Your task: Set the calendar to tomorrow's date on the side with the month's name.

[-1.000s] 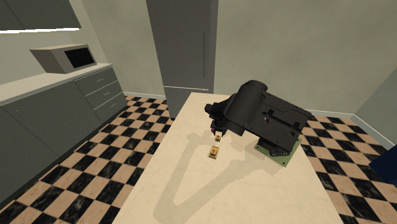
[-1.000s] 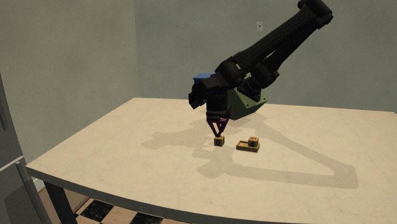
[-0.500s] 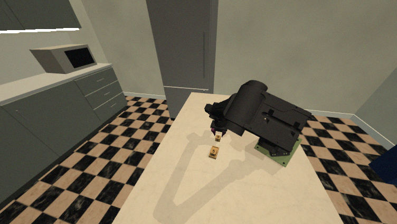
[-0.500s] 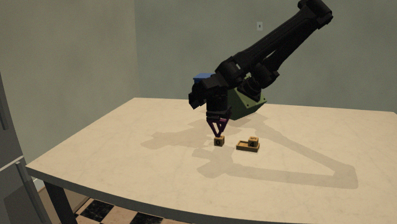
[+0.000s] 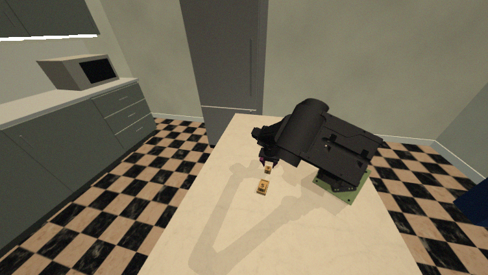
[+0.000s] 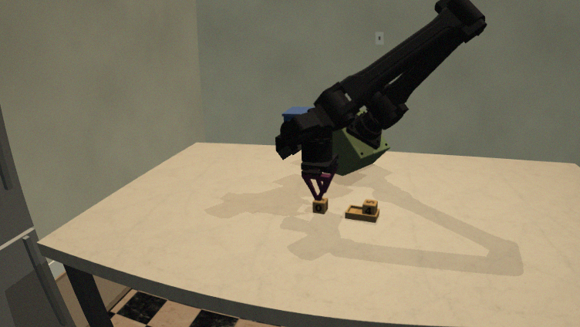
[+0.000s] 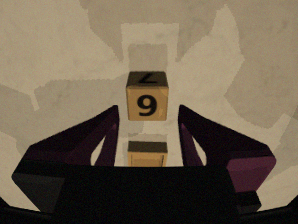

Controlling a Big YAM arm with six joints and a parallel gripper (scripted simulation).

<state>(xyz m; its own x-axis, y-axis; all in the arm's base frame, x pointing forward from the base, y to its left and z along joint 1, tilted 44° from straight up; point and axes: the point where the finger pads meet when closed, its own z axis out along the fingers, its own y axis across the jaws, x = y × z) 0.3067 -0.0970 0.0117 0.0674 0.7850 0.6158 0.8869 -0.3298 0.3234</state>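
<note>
My gripper is now 30 mm above the cube. From my hand the other things lie so: wooden tray (110 mm to the left, 40 mm below, 10 mm ahead).
</note>
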